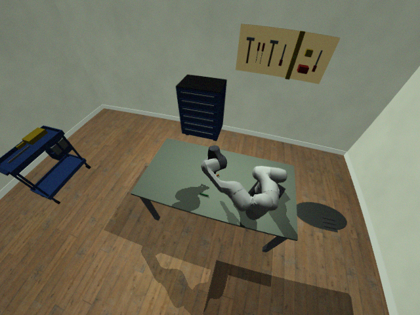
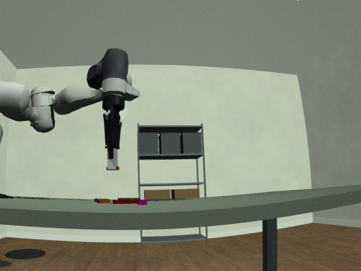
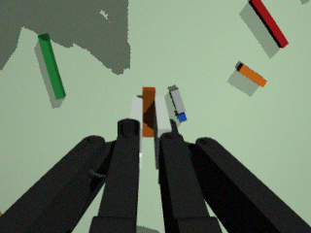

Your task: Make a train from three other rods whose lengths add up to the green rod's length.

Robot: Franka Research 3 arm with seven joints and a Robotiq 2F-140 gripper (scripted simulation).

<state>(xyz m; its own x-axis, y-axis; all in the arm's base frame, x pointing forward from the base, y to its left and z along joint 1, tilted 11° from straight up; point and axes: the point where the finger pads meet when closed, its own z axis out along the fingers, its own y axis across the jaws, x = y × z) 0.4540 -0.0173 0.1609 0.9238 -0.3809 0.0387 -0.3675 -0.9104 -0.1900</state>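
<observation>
The grey rod lies 3 cm behind my hand, 3 cm to the right of it and 13 cm below it. Also, from my hand: green rod (6 cm ahead, 10 cm to the left, 13 cm below); then red rod (2 cm ahead, 16 cm to the right, 13 cm below); then blue rod (5 cm behind, 3 cm to the right, 13 cm below).
</observation>
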